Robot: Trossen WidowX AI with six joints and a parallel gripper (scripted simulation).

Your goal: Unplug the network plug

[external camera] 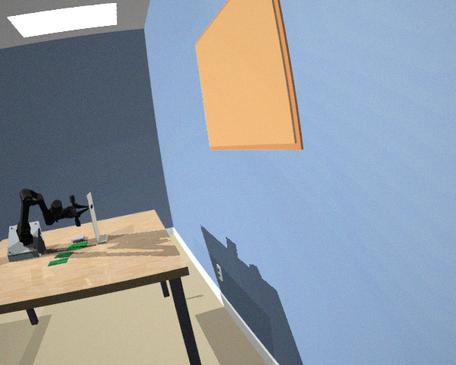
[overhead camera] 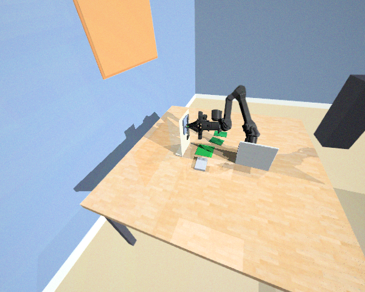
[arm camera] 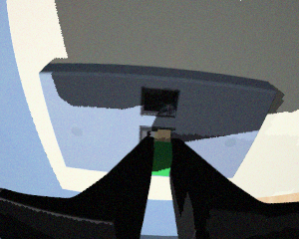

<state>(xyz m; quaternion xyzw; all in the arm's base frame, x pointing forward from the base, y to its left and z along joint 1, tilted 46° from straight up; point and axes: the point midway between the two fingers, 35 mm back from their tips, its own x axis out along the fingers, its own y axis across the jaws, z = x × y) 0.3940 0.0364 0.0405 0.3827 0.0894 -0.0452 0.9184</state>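
My gripper tip is 20 mm short of the cream panel and 80 mm above it. The rest, counted from my gripper tip: green network plug (right at my gripper tip); then grey block (120 mm behind, 130 mm to the left, 210 mm below).
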